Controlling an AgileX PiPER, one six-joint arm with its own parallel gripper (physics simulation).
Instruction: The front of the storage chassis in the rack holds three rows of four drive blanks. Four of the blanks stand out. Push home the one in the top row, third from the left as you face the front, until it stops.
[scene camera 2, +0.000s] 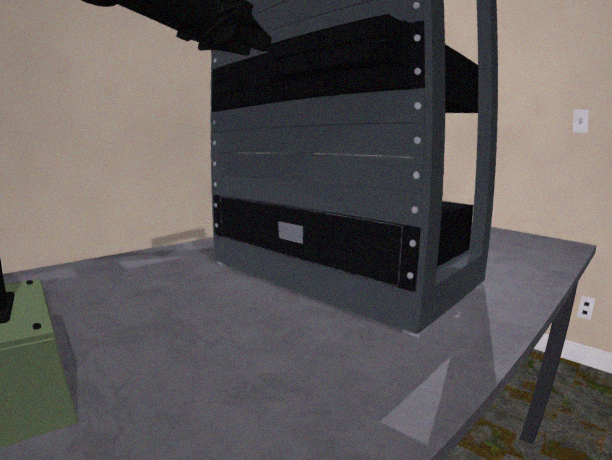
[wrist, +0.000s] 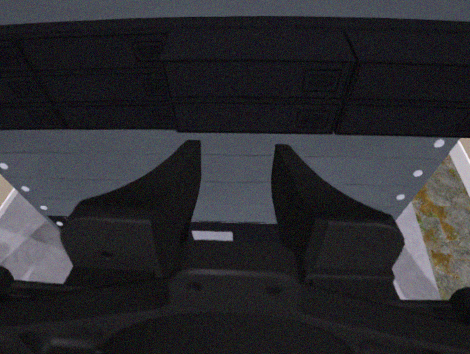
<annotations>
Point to a rack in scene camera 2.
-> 369, 234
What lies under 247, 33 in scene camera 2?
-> My gripper.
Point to my gripper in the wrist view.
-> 237, 160
</annotations>
